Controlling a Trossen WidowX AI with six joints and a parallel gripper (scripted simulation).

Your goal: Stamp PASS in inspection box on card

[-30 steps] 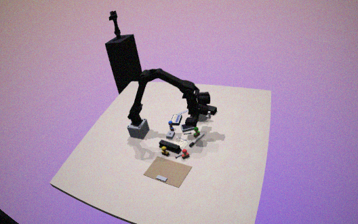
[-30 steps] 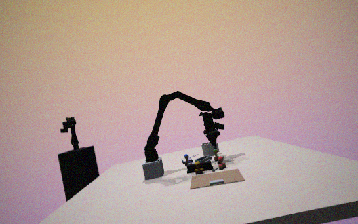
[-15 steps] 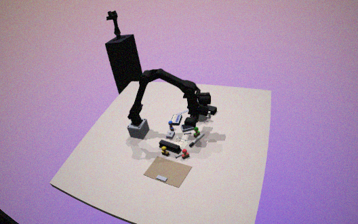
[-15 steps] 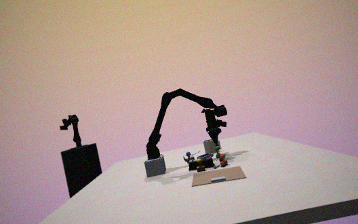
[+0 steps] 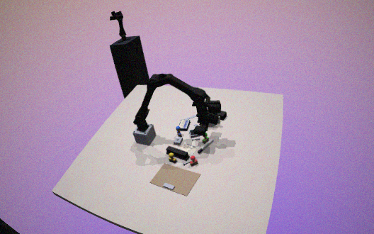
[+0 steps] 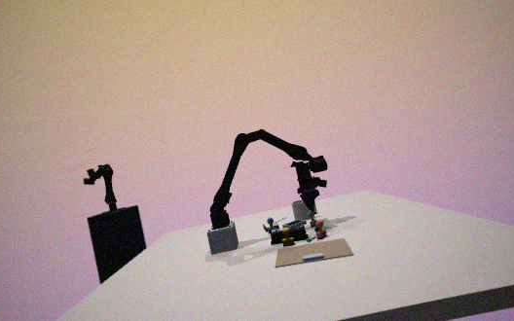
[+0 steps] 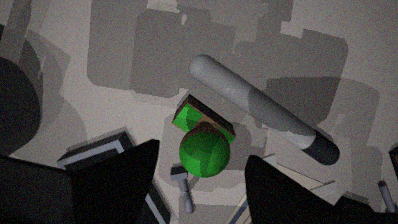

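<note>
My gripper tip is now 4 cm above the green-knobbed stamp. Round my gripper tip: lined paper slip (9 cm to the right, 8 cm behind, 7 cm below); then black ink pad (8 cm behind, 6 cm below, 5 cm to the left); then marker (6 cm to the right, 5 cm below, 1 cm ahead).
</note>
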